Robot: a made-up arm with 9 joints. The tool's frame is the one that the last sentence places.
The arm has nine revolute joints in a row. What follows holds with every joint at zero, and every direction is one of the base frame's.
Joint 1 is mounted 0.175 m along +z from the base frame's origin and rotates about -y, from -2.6 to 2.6 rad.
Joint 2 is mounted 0.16 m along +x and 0.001 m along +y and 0.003 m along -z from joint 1 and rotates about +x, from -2.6 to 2.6 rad.
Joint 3 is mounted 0.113 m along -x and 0.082 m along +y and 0.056 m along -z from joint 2 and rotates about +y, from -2.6 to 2.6 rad.
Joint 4 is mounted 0.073 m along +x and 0.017 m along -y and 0.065 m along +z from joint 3 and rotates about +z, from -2.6 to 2.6 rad.
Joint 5 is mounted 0.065 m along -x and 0.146 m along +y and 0.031 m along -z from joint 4 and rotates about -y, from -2.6 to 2.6 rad.
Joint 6 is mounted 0.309 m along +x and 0.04 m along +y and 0.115 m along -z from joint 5 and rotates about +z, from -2.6 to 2.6 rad.
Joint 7 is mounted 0.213 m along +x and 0.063 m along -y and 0.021 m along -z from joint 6 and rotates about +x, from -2.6 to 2.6 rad.
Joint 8 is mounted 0.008 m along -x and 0.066 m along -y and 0.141 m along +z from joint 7 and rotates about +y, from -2.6 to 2.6 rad.
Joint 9 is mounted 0.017 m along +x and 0.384 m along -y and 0.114 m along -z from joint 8 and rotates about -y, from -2.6 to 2.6 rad.
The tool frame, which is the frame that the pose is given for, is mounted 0.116 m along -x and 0.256 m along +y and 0.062 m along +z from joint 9; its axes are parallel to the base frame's.
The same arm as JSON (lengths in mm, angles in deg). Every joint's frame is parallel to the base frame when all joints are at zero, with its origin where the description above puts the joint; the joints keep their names.
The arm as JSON. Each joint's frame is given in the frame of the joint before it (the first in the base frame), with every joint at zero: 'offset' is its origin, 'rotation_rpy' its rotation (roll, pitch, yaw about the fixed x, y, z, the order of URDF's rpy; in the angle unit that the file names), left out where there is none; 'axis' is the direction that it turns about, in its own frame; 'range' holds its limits. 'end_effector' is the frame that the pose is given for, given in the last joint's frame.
{
  "length_unit": "mm",
  "angle_unit": "deg",
  "chain": [
    {
      "id": "joint 1",
      "offset": [
        0.0,
        0.0,
        175.0
      ],
      "axis": "-y",
      "range": [
        -148.97,
        148.97
      ]
    },
    {
      "id": "joint 2",
      "offset": [
        160.0,
        1.0,
        -3.0
      ],
      "axis": "+x",
      "range": [
        -148.97,
        148.97
      ]
    },
    {
      "id": "joint 3",
      "offset": [
        -113.0,
        82.0,
        -56.0
      ],
      "axis": "+y",
      "range": [
        -148.97,
        148.97
      ]
    },
    {
      "id": "joint 4",
      "offset": [
        73.0,
        -17.0,
        65.0
      ],
      "axis": "+z",
      "range": [
        -148.97,
        148.97
      ]
    },
    {
      "id": "joint 5",
      "offset": [
        -65.0,
        146.0,
        -31.0
      ],
      "axis": "-y",
      "range": [
        -148.97,
        148.97
      ]
    },
    {
      "id": "joint 6",
      "offset": [
        309.0,
        40.0,
        -115.0
      ],
      "axis": "+z",
      "range": [
        -148.97,
        148.97
      ]
    },
    {
      "id": "joint 7",
      "offset": [
        213.0,
        -63.0,
        -21.0
      ],
      "axis": "+x",
      "range": [
        -148.97,
        148.97
      ]
    },
    {
      "id": "joint 8",
      "offset": [
        -8.0,
        -66.0,
        141.0
      ],
      "axis": "+y",
      "range": [
        -148.97,
        148.97
      ]
    },
    {
      "id": "joint 9",
      "offset": [
        17.0,
        -384.0,
        -114.0
      ],
      "axis": "-y",
      "range": [
        -148.97,
        148.97
      ]
    }
  ],
  "end_effector": {
    "offset": [
      -116.0,
      256.0,
      62.0
    ]
  }
}

